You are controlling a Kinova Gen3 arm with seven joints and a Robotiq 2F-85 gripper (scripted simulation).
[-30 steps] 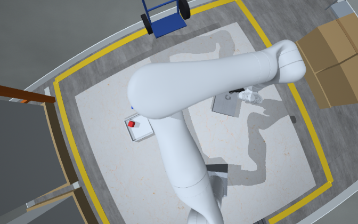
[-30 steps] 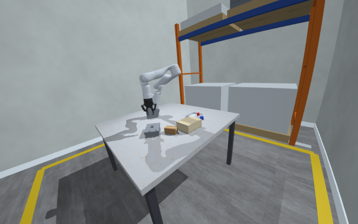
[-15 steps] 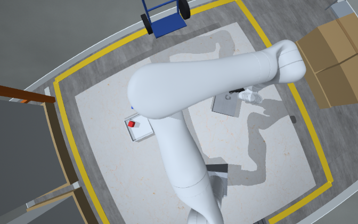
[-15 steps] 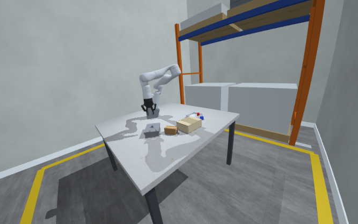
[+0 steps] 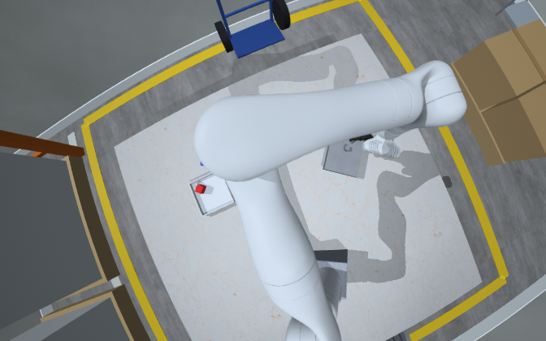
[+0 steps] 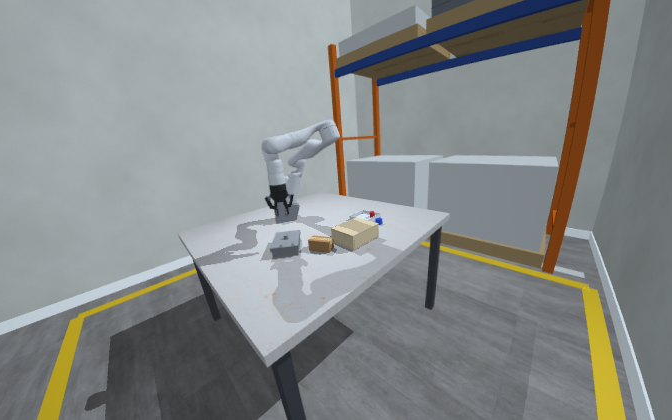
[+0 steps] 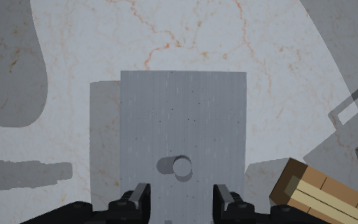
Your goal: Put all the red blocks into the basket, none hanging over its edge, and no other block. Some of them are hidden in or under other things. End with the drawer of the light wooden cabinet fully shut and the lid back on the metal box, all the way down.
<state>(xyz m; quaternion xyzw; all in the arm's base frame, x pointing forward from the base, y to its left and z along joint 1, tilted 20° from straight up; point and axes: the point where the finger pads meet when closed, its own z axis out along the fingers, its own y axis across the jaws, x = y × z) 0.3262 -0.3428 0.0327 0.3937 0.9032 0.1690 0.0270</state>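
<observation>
Now: hand 14 cm above the lid. Also, from my hand: light wooden cabinet: 25 cm to the left, 24 cm ahead, 15 cm below; cardboard box: 16 cm ahead, 15 cm below, 8 cm to the left; drawer: 25 cm to the left, 23 cm ahead, 15 cm below.
</observation>
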